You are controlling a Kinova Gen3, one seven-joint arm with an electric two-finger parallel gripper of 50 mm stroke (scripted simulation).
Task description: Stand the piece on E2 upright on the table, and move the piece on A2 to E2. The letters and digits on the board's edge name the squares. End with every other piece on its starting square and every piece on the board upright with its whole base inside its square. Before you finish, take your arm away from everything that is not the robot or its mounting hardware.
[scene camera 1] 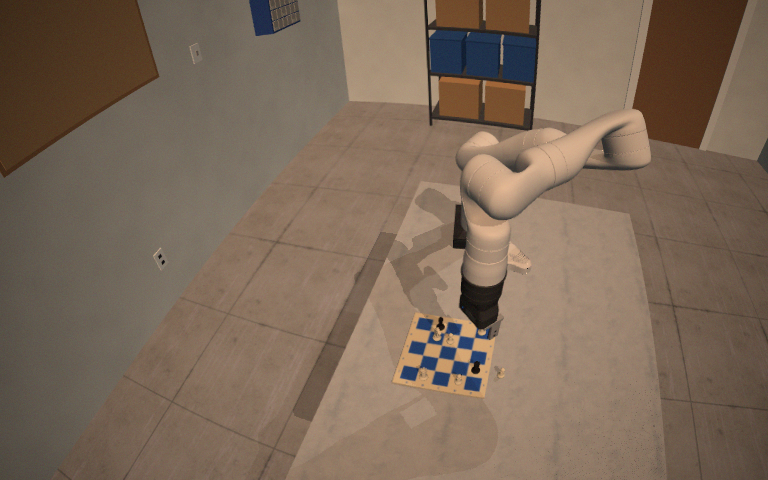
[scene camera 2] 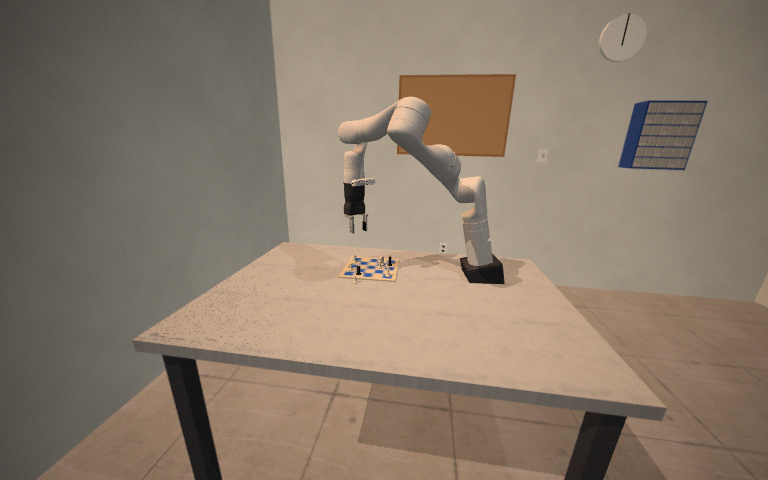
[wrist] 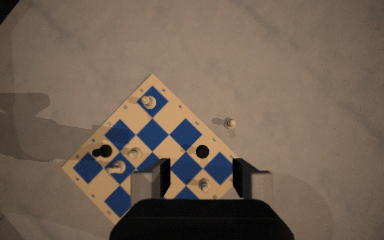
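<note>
Chessboard at (scene camera 1: 443, 361), gripper (scene camera 1: 484, 327). Chessboard (scene camera 2: 369, 270), gripper (scene camera 2: 358, 231). Chessboard (wrist: 170, 130), gripper (wrist: 201, 171).
</note>
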